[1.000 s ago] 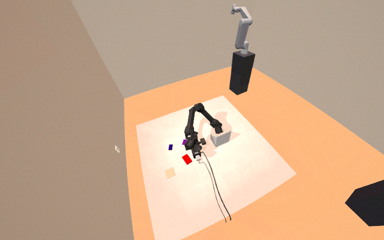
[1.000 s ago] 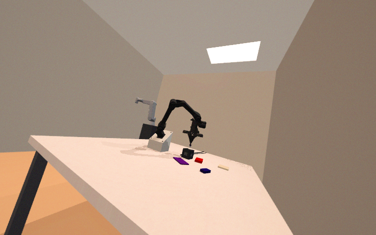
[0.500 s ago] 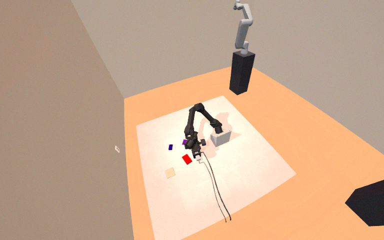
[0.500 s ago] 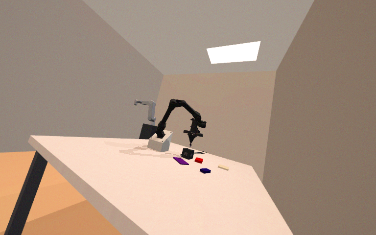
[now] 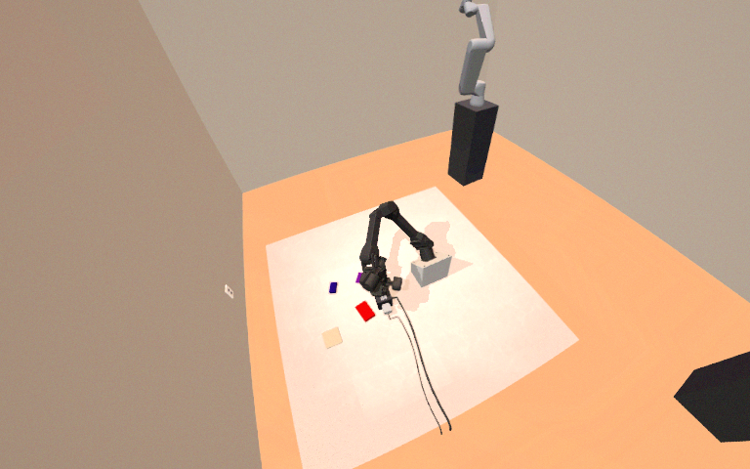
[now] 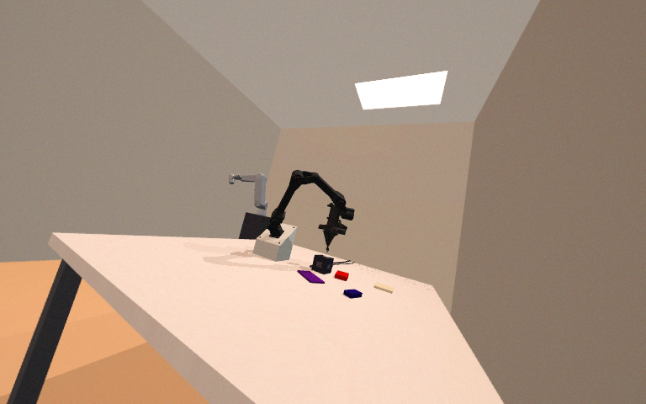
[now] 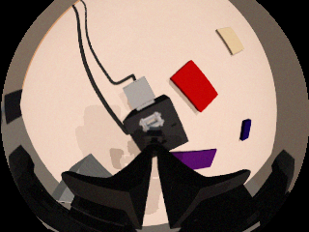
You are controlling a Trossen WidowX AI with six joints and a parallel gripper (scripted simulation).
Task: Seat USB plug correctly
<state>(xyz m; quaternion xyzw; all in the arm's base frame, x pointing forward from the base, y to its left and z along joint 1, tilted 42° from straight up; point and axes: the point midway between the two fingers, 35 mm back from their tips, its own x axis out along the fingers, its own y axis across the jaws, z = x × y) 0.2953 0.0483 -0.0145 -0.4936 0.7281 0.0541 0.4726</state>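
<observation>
Right now the USB plug is 2 cm below my gripper tip. From my gripper tip the other things lie so: red block (11 cm ahead, 12 cm below); then purple tile (1 cm ahead, 17 cm to the right, 13 cm below); then dark blue block (20 cm ahead, 22 cm to the right, 13 cm below).
</observation>
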